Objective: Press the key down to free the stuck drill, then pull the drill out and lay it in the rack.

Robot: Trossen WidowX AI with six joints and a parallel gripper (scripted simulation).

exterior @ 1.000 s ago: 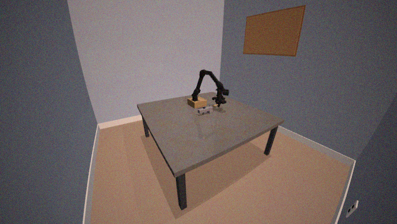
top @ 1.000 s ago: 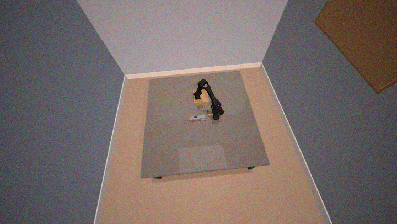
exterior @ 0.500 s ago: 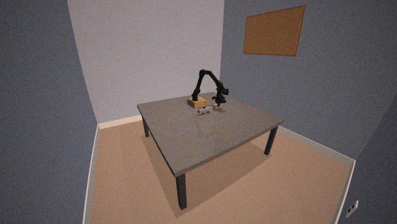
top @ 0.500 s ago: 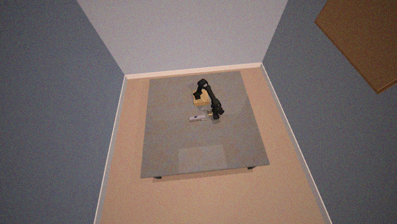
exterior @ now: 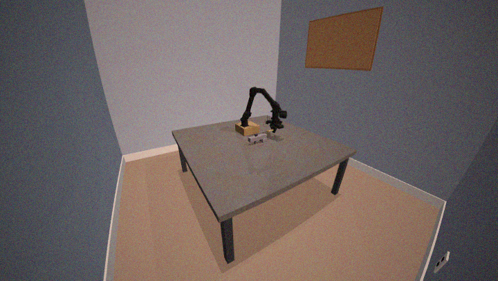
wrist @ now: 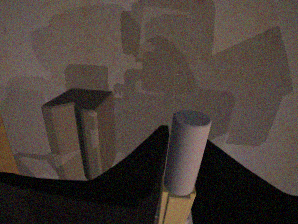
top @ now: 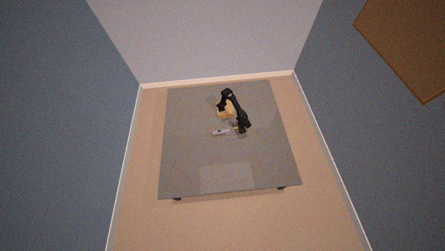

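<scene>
Now: gripper tip 7 cm past the grey rack, 3 cm above it and 2 cm to the left of it. Round my gripper tip: pale grey sleeve 20 cm to the right, 1 cm below, 1 cm behind; then drill 4 cm to the right, 3 cm above; then dark key 22 cm to the right, 2 cm behind.
</scene>
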